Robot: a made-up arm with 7 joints.
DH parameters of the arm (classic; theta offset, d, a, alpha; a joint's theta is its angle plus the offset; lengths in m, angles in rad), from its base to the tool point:
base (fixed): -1.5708 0.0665 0 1.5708
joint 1: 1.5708 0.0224 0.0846 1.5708
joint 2: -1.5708 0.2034 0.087 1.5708
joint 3: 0 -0.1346 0.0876 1.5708
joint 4: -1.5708 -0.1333 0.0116 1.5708
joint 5: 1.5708 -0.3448 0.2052 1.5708
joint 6: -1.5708 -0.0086 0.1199 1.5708
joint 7: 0 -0.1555 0.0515 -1.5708
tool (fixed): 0 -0.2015 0 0
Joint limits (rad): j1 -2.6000..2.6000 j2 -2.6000..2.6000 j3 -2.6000..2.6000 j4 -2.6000..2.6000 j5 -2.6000..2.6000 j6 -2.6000..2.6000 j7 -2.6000..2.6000
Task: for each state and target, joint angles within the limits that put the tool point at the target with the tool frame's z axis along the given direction. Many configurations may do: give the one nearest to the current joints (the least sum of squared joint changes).
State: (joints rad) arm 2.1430 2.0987 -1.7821 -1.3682 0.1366 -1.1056 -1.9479
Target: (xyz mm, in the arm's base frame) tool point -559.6 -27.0 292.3 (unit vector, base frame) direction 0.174 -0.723 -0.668
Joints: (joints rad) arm 2.6000 1.5638 -2.3720 -0.8686 0.0400 -1.3195 -2.1489
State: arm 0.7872 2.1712 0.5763 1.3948 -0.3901 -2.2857 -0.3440
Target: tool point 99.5 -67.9 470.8 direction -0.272 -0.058 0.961
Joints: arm 0.8057 1.8105 0.5335 0.9772 -0.7771 -2.4100 0.6245
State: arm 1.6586 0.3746 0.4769 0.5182 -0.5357 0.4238 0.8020
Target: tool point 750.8 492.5 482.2 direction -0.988 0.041 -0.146
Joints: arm 1.5924 0.2159 0.5822 0.3423 -0.6887 0.3633 1.3544
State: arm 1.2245 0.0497 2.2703 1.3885 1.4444 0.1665 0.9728
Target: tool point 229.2 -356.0 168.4 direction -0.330 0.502 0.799
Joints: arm 1.3534 -0.0457 2.6000 1.0646 0.8831 1.0545 0.5269
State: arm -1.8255 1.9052 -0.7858 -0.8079 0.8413 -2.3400 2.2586
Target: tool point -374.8 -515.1 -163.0 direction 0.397 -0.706 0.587
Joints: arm -1.5038 1.2587 -0.3632 -0.7879 0.7749 -2.2577 2.0031
